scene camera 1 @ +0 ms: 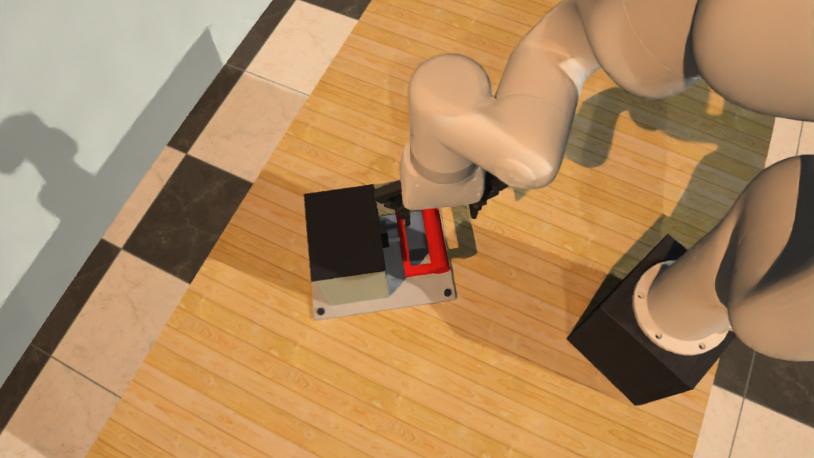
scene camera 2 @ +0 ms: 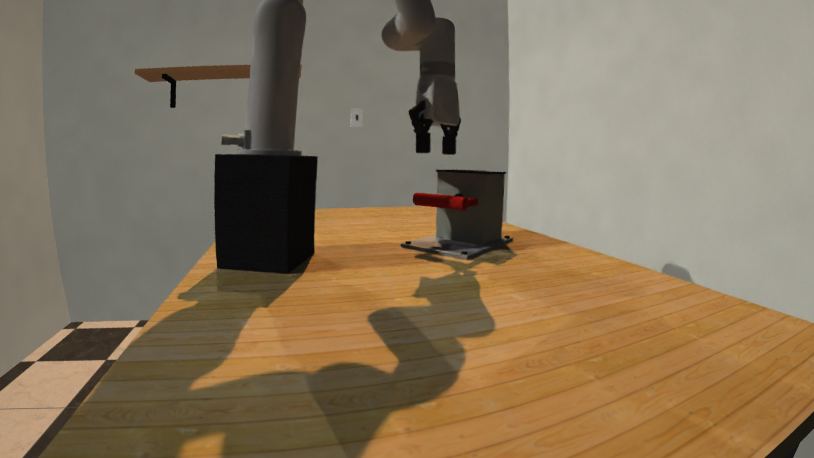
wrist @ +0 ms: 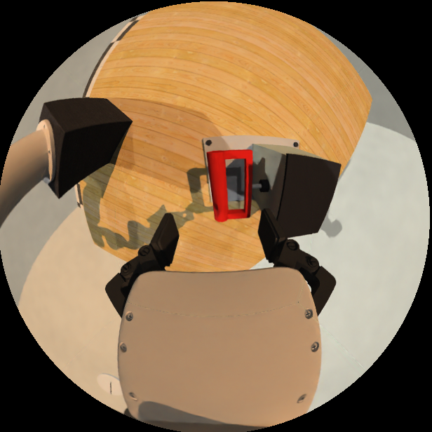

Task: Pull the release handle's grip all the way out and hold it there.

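Note:
The red release handle (scene camera 1: 435, 242) (scene camera 2: 441, 201) (wrist: 218, 185) is a rectangular frame with a thick round grip bar on its outer side. A short rod (wrist: 256, 186) joins it to the dark-topped grey housing (scene camera 1: 344, 233) (scene camera 2: 478, 205) (wrist: 310, 192), with a gap between frame and housing. The handle is level, above the base plate (scene camera 1: 421, 296) (wrist: 255, 140). My gripper (scene camera 1: 439, 217) (scene camera 2: 436, 149) (wrist: 217, 222) is open and empty, pointing down. It hangs above the handle, apart from it. In scene camera 1 it covers the handle's upper end.
The black block (scene camera 1: 626, 353) (scene camera 2: 261, 210) (wrist: 85, 145) under my arm's base stands across from the handle's grip side. The tall housing stands close beside one finger in the wrist view. A wall (scene camera 2: 654, 113) rises behind the housing's side of the table. A wooden shelf (scene camera 2: 199, 72) is on the far wall.

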